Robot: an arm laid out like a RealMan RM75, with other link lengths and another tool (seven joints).
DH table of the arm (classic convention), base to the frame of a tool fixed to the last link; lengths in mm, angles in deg. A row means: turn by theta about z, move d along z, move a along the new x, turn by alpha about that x. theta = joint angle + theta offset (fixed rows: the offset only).
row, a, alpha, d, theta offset
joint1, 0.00, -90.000, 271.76, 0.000
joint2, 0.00, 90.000, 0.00, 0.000
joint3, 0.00, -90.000, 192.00, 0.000
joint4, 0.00, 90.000, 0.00, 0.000
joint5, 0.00, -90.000, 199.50, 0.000
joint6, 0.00, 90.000, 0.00, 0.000
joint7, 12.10, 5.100, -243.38, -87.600
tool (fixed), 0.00, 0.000, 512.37, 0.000
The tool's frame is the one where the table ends.
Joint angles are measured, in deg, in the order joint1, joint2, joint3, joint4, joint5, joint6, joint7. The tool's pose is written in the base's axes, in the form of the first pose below.
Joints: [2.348 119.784 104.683 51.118 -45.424 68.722 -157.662]
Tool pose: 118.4 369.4 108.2; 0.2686 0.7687 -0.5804; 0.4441 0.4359 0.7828; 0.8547 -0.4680 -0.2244
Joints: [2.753 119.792 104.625 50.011 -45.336 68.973 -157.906]
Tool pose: 120.1 369.5 105.0; 0.2731 0.7687 -0.5784; 0.4497 0.4295 0.7831; 0.8504 -0.4740 -0.2284
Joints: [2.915 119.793 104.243 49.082 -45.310 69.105 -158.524]
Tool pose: 121.8 368.7 100.0; 0.2704 0.7718 -0.5755; 0.4561 0.4238 0.7826; 0.8479 -0.4740 -0.2374
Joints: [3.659 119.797 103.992 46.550 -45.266 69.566 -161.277]
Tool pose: 126.1 367.2 90.1; 0.2477 0.7846 -0.5683; 0.4574 0.4224 0.7825; 0.8541 -0.4538 -0.2542
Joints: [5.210 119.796 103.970 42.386 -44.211 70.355 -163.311]
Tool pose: 132.9 367.8 81.7; 0.2572 0.7889 -0.5581; 0.4606 0.4076 0.7885; 0.8496 -0.4598 -0.2585
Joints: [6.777 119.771 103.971 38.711 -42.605 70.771 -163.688]
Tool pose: 139.5 370.7 78.1; 0.2926 0.7852 -0.5457; 0.4626 0.3832 0.7994; 0.8369 -0.4864 -0.2511
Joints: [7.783 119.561 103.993 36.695 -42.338 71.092 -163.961]
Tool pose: 142.3 371.7 74.2; 0.2990 0.7859 -0.5412; 0.4702 0.3722 0.8002; 0.8304 -0.4938 -0.2583
